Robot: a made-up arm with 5 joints. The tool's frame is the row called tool.
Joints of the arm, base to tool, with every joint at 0 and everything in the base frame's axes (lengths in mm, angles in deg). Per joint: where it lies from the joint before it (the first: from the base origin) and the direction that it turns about. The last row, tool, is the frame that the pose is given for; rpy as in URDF.
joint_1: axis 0 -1 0 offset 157 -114 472
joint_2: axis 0 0 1 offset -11 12 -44
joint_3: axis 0 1 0 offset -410 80 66
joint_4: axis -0.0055 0.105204 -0.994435 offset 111 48 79
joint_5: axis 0.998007 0.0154 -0.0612 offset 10 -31 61
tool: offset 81 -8 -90 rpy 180 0 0
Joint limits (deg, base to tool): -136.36..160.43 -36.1..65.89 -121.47..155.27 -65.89..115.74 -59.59..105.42
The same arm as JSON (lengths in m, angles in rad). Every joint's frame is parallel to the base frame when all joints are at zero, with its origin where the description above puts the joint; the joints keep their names.
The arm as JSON. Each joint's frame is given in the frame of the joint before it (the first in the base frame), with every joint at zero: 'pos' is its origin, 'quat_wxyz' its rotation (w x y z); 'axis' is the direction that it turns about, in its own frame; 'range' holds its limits. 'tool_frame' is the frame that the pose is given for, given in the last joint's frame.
{"length_unit": "m", "angle_unit": "rad", "joints": [{"joint": "joint_1", "pos": [0.157, -0.114, 0.472], "quat_wxyz": [1.0, 0.0, 0.0, 0.0], "axis": [0.0, -1.0, 0.0], "range": [-2.3799, 2.8]}, {"joint": "joint_2", "pos": [-0.011, 0.012, -0.044], "quat_wxyz": [1.0, 0.0, 0.0, 0.0], "axis": [0.0, 0.0, 1.0], "range": [-0.6301, 1.15]}, {"joint": "joint_3", "pos": [-0.41, 0.08, 0.066], "quat_wxyz": [1.0, 0.0, 0.0, 0.0], "axis": [0.0, 1.0, 0.0], "range": [-2.1201, 2.71]}, {"joint": "joint_4", "pos": [0.111, 0.048, 0.079], "quat_wxyz": [1.0, 0.0, 0.0, 0.0], "axis": [-0.0055, 0.105204, -0.994435], "range": [-1.15, 2.02]}, {"joint": "joint_5", "pos": [0.01, -0.031, 0.061], "quat_wxyz": [1.0, 0.0, 0.0, 0.0], "axis": [0.998007, 0.0154, -0.0612], "range": [-1.04, 1.8399]}], "tool_frame": {"pos": [0.081, -0.008, -0.09], "quat_wxyz": [0.0, 1.0, 0.0, 0.0]}}
